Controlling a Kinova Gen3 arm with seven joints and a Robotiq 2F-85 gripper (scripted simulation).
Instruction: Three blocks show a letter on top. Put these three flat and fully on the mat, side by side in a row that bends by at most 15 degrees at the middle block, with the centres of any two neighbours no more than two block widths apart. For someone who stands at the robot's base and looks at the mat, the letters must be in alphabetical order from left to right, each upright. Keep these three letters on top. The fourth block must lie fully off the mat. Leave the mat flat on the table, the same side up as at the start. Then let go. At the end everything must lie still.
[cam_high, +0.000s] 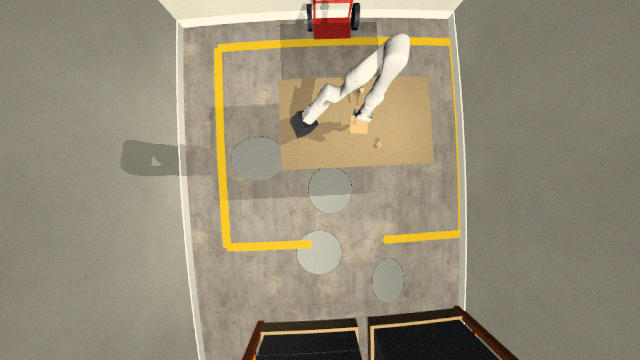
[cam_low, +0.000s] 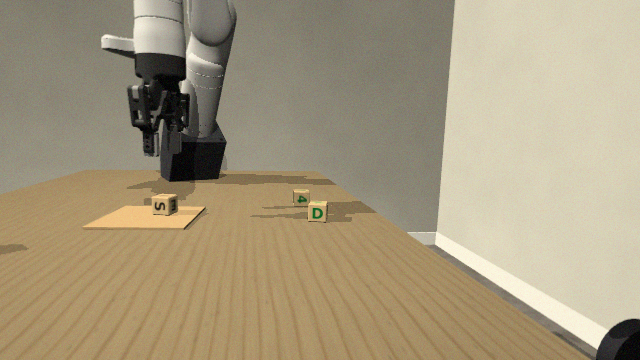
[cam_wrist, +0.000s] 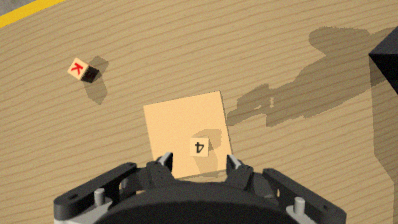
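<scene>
Now: the tan mat 110 mm below my hand, 20 mm to the right of it and 20 mm ahead of it.
</scene>
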